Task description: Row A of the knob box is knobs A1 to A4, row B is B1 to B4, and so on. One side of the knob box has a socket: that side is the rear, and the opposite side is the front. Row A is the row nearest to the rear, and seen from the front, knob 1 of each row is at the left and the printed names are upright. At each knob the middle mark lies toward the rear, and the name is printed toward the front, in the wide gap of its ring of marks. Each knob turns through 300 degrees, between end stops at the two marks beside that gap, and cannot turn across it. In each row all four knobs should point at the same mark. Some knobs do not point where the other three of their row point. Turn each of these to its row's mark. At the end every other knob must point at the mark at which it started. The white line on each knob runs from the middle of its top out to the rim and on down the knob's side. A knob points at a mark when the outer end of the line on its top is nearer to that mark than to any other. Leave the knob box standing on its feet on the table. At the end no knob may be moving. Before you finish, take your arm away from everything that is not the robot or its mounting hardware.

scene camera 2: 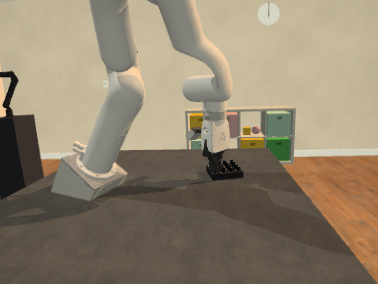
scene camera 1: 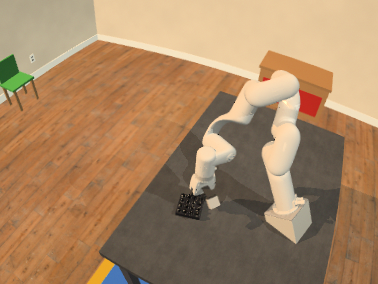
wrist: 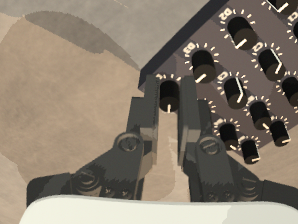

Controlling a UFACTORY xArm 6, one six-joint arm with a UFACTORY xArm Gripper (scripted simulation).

Path:
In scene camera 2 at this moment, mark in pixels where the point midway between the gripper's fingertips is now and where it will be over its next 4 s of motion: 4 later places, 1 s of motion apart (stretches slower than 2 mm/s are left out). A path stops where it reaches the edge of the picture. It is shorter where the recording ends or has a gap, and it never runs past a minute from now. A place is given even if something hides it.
My gripper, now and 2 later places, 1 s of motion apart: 215,170; 215,160; 215,134

